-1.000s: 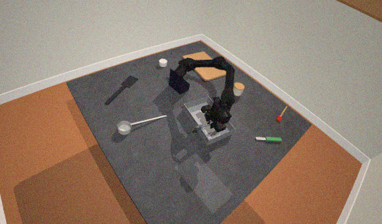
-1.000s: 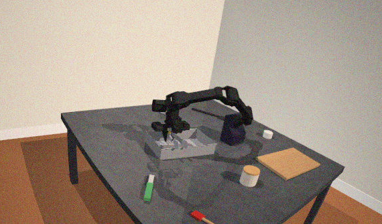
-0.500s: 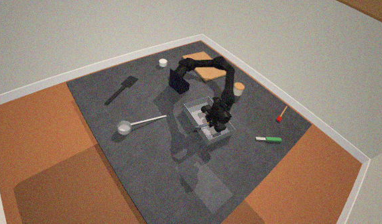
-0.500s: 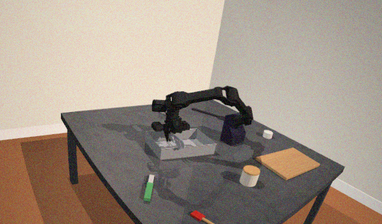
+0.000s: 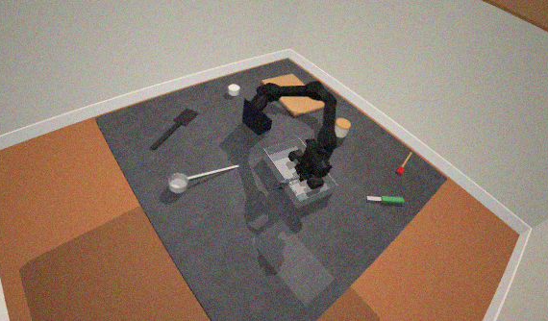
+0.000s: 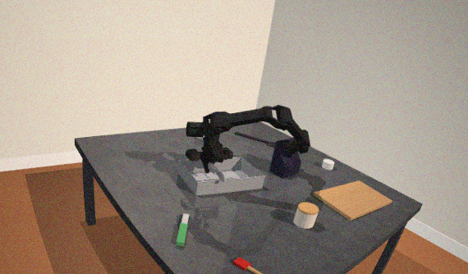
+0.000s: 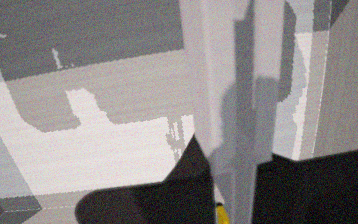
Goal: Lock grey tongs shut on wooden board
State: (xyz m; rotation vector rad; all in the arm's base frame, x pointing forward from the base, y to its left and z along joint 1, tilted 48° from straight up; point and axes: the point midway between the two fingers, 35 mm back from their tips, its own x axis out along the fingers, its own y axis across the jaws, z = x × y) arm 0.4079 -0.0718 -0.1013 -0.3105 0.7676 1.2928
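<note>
The grey roasting tin is 40 mm to the left of my gripper tip and 40 mm behind it. From my gripper tip the other things lie so: red brush: 510 mm to the left, 300 mm ahead, 30 mm below; green-handled tool: 320 mm ahead, 220 mm to the left, 20 mm below; black spatula: 640 mm behind, 180 mm to the right, 30 mm below.
</note>
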